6 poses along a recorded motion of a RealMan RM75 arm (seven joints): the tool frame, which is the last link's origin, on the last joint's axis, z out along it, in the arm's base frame.
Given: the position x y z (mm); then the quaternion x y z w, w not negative.
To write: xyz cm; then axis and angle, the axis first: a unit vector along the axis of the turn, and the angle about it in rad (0 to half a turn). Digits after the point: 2 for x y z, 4 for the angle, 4 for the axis.
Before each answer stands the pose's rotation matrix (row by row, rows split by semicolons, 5 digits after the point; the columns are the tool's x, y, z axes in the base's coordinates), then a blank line. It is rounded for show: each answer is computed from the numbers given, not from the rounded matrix.
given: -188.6 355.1 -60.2 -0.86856 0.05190 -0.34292 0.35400
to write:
0.75942 0.15263 0.63244; -0.33294 -0.74398 0.57935; 0.55895 -0.65054 -0.51418

-18.86 35.51 -6.02 -0.9287 0.0555 -0.3667 2.4179
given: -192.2 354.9 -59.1 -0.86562 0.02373 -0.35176 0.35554
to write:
0.75140 0.20905 0.62585; -0.29121 -0.74606 0.59883; 0.59210 -0.63222 -0.49971

-19.22 35.49 -5.91 -0.9261 0.0254 -0.3763 2.4146
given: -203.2 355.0 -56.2 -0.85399 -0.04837 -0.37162 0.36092
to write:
0.71912 0.35086 0.59980; -0.18563 -0.73480 0.65239; 0.66963 -0.58049 -0.46327

-20.32 35.50 -5.62 -0.9157 -0.0519 -0.3985 2.4031
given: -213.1 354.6 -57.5 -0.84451 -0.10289 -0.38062 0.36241
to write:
0.68908 0.44967 0.56830; -0.10210 -0.71614 0.69044; 0.71745 -0.53380 -0.44757

-21.31 35.46 -5.75 -0.9061 -0.1104 -0.4084 2.3999
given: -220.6 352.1 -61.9 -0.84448 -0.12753 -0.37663 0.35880
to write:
0.68377 0.48566 0.54460; -0.05488 -0.71000 0.70206; 0.72763 -0.50994 -0.45882

-22.06 35.21 -6.19 -0.9047 -0.1366 -0.4035 2.4076
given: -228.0 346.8 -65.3 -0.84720 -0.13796 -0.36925 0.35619
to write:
0.68924 0.49681 0.52738; -0.02929 -0.70819 0.70541; 0.72394 -0.50165 -0.47357

-22.80 34.68 -6.53 -0.9067 -0.1476 -0.3952 2.4132
